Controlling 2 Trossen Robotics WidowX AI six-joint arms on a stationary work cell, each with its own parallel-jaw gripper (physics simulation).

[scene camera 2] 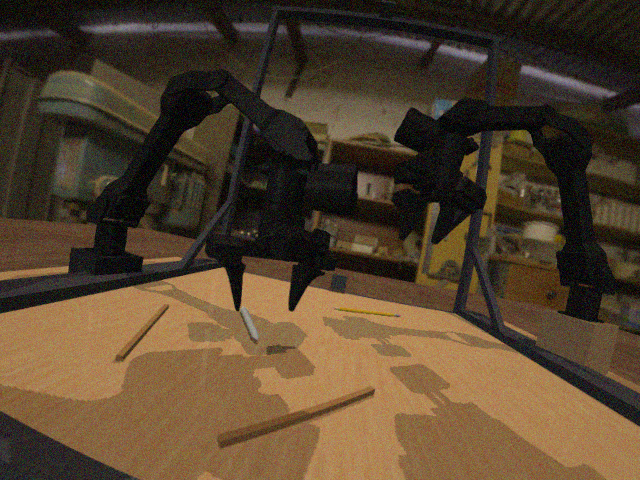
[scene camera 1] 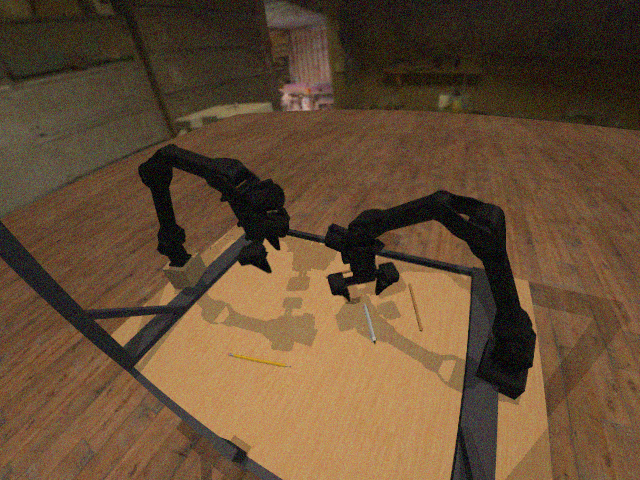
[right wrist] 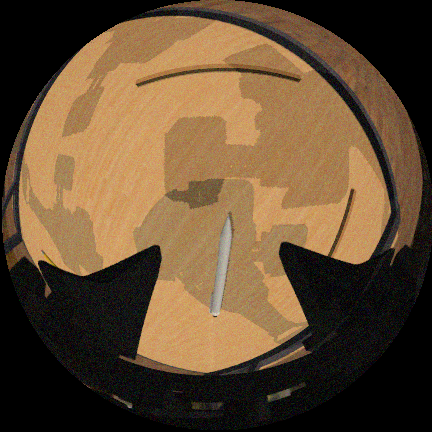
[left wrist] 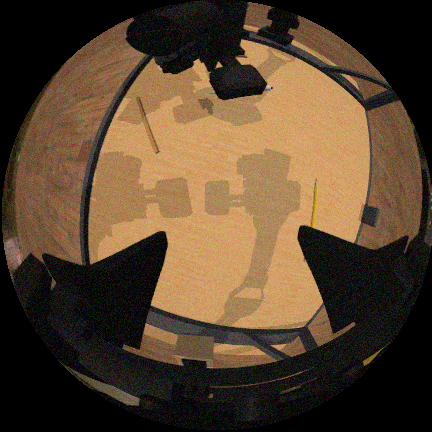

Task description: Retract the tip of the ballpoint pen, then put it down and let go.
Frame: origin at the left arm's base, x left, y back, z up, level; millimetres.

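Where they show: left gripper, fingertip midpoint: (scene camera 2: 416,241) (scene camera 1: 274,260) (left wrist: 234,235); right gripper, fingertip midpoint: (scene camera 2: 265,310) (scene camera 1: 362,297) (right wrist: 221,251); left arm's base, link origin: (scene camera 2: 580,317) (scene camera 1: 180,260) (left wrist: 194,363); right arm's base, link origin: (scene camera 2: 108,252) (scene camera 1: 506,362) (right wrist: 327,340) (left wrist: 277,31).
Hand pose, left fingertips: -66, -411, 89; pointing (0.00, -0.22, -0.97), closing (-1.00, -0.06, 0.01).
Observation:
Things, the pixels of their centre, and the offset from my left fingertips, as dx, dy, dz.
- ballpoint pen, body centre: (right wrist: 218,278) (scene camera 2: 249,321) (left wrist: 243,88) (scene camera 1: 368,321) -38, -255, -188
- yellow pencil, body centre: (left wrist: 312,221) (scene camera 2: 367,312) (scene camera 1: 258,360) -195, +29, -189
The ballpoint pen (scene camera 1: 370,322) (scene camera 2: 249,326) (left wrist: 269,88) (right wrist: 222,265) is light grey and lies on the wooden table top. In the right wrist view its narrow tapered end points up the picture, with a dark point at its end; whether the writing tip is out is too small to tell. My right gripper (scene camera 1: 363,296) (scene camera 2: 265,310) (right wrist: 221,251) is open above the pen, which shows between its spread fingers in the right wrist view without being gripped. My left gripper (scene camera 1: 274,260) (scene camera 2: 419,240) (left wrist: 234,235) is open and empty, raised over the table, apart from the pen.
A yellow pencil (scene camera 1: 260,360) (scene camera 2: 367,312) (left wrist: 315,202) lies apart from the pen. One brown stick (scene camera 1: 415,307) (scene camera 2: 142,333) (right wrist: 345,225) lies beside the pen; another brown stick (scene camera 2: 297,416) (left wrist: 147,125) (right wrist: 218,68) lies nearer scene camera 2. Dark frame bars edge the table.

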